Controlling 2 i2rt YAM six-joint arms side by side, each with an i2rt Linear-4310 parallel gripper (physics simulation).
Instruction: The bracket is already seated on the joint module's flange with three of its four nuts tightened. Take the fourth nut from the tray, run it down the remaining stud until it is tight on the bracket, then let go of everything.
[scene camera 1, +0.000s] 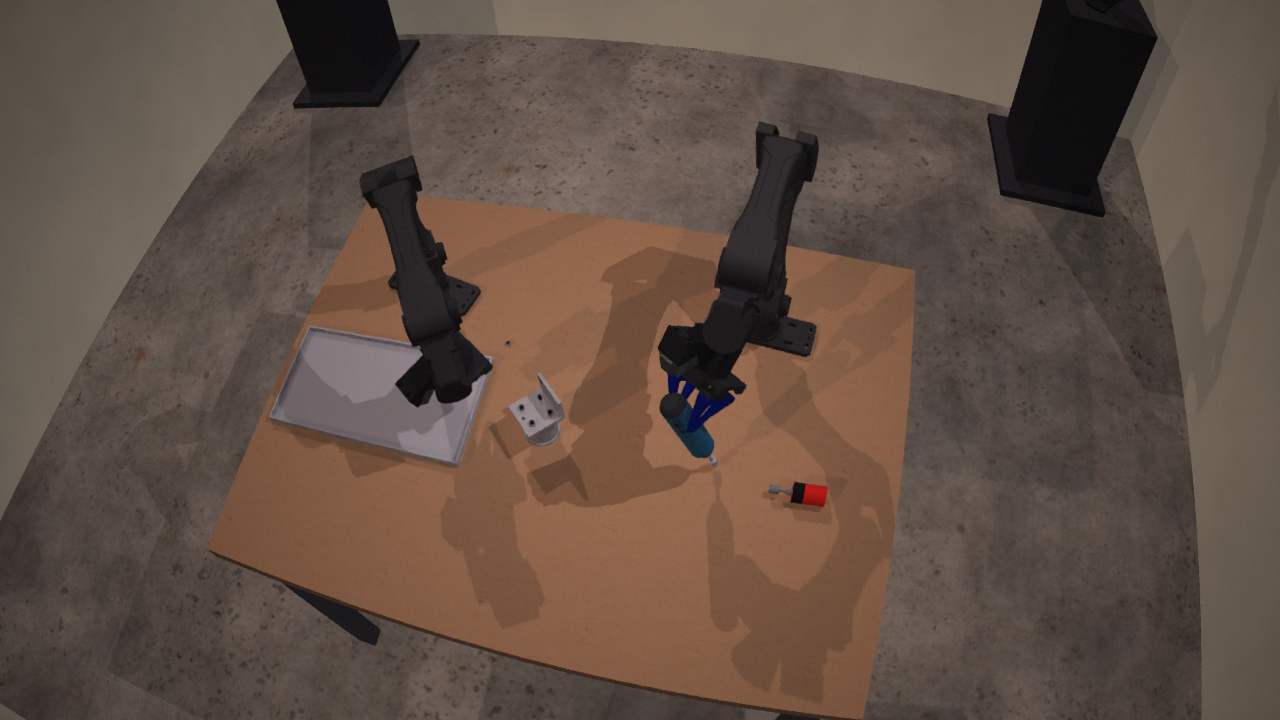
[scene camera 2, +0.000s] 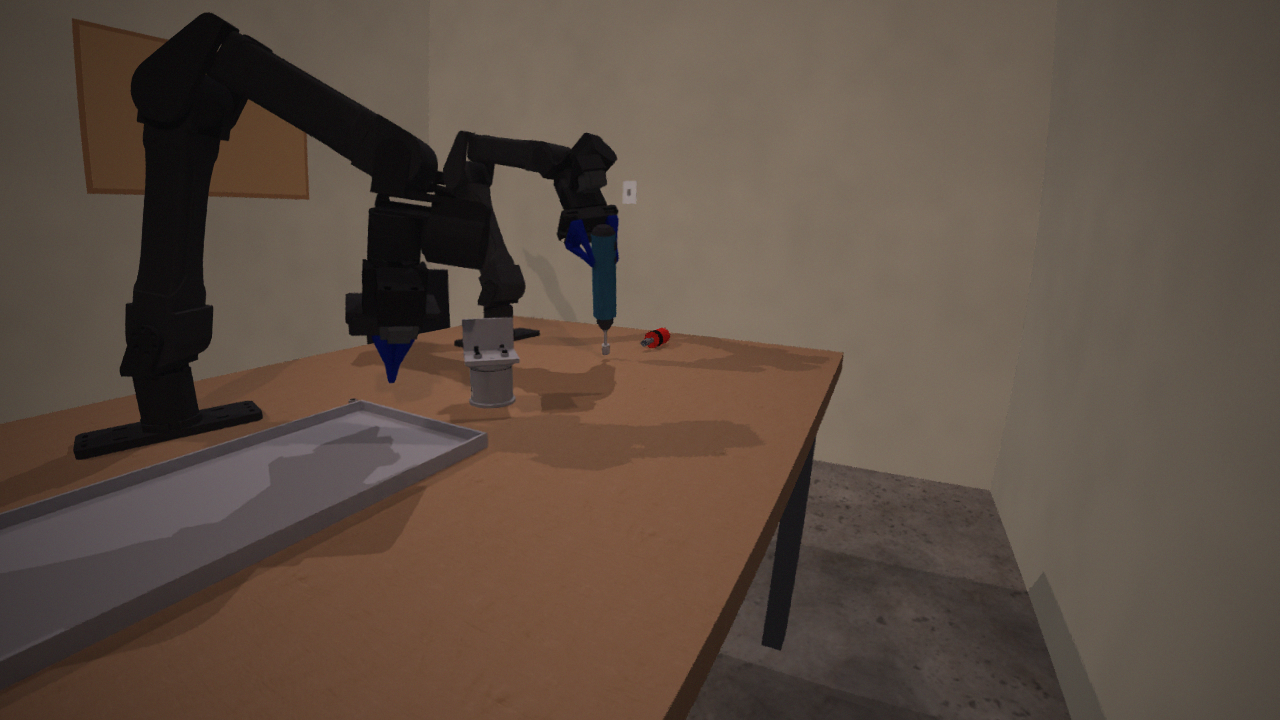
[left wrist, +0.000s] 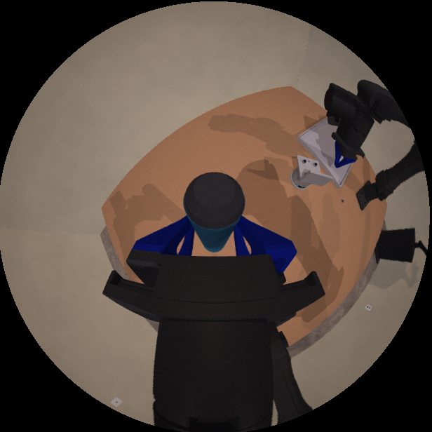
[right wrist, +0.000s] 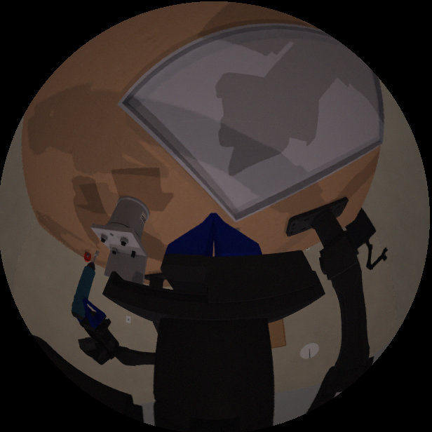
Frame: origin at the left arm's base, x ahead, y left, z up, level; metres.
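Where they show: left gripper, between the fingertips: (scene camera 1: 680, 423) (scene camera 2: 605, 263); right gripper, between the fingertips: (scene camera 1: 477, 377) (scene camera 2: 391, 380); left arm's base, origin of its link: (scene camera 1: 761, 329); right arm's base, origin of its link: (scene camera 2: 174, 430).
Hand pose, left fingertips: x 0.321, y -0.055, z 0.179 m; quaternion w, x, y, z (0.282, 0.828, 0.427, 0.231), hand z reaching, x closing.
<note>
Each offset is from my left fingertips to the top centre of the thing.
The bracket (scene camera 1: 548, 392) (scene camera 2: 487, 334) (left wrist: 319, 178) (right wrist: 125, 266) sits on the upright grey joint module {dx -0.011, dy -0.252, dz -0.105 m} (scene camera 1: 542, 438) (scene camera 2: 491, 385) (right wrist: 131, 212). Dark nuts and studs show on its plate; which stud is bare I cannot tell. A small dark nut {dx -0.159, dy -0.379, dz -0.174 m} (scene camera 1: 507, 342) (scene camera 2: 352, 401) (left wrist: 342, 201) lies on the table just outside the tray's corner. My right gripper (scene camera 2: 391, 377) (right wrist: 213, 217) is shut and empty, above the table between tray and bracket. My left gripper (scene camera 2: 603, 255) (left wrist: 213, 217) is shut on the teal driver {dx -0.013, dy +0.018, dz +0.065 m} (scene camera 1: 692, 432) (scene camera 2: 604, 291) (left wrist: 214, 200) (right wrist: 84, 286), holding it bit down above the table.
The grey tray {dx +0.016, dy -0.586, dz -0.163 m} (scene camera 1: 365, 441) (scene camera 2: 484, 437) (right wrist: 180, 163) lies at the left of scene camera 1, partly under my right arm. A red and black tool {dx -0.013, dy +0.196, dz -0.145 m} (scene camera 1: 809, 494) (scene camera 2: 657, 337) (right wrist: 87, 256) lies on the table to the right of the teal driver.
</note>
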